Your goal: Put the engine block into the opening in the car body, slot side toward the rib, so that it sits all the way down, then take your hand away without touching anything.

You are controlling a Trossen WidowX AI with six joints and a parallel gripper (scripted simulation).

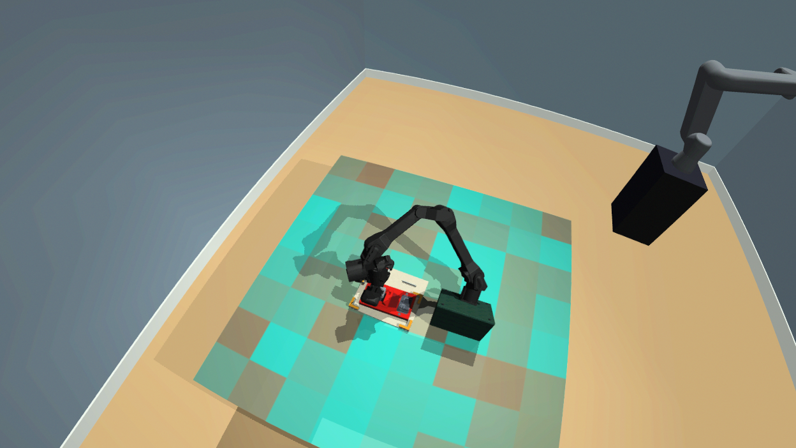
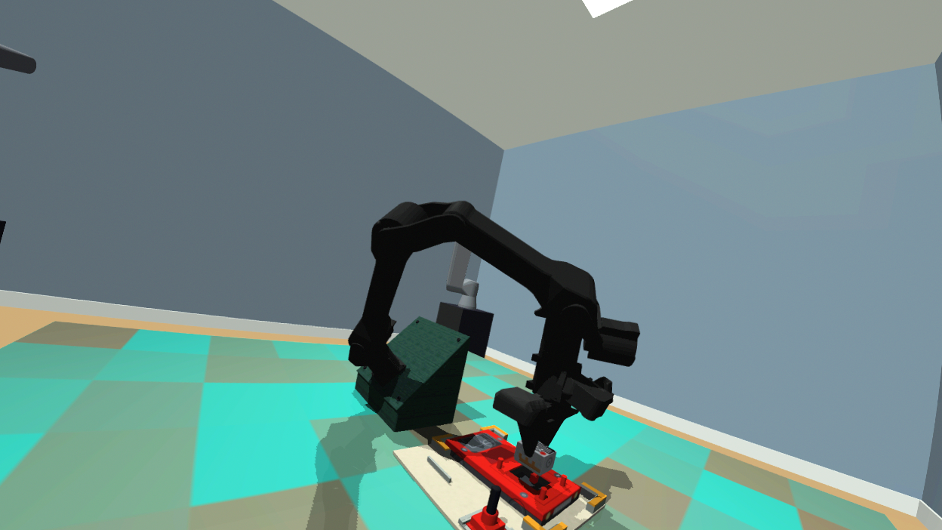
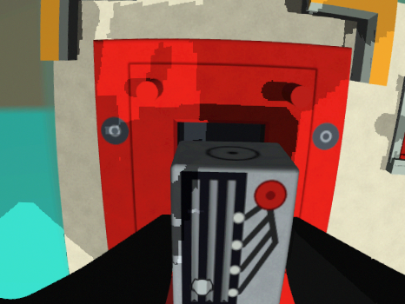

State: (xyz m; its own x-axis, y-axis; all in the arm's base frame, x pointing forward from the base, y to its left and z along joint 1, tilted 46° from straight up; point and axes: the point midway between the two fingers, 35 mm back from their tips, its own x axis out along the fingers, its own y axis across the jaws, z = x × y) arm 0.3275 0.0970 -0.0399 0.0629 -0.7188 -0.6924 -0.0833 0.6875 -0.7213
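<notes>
Now: the engine block 10 mm below my gripper tip.
</notes>
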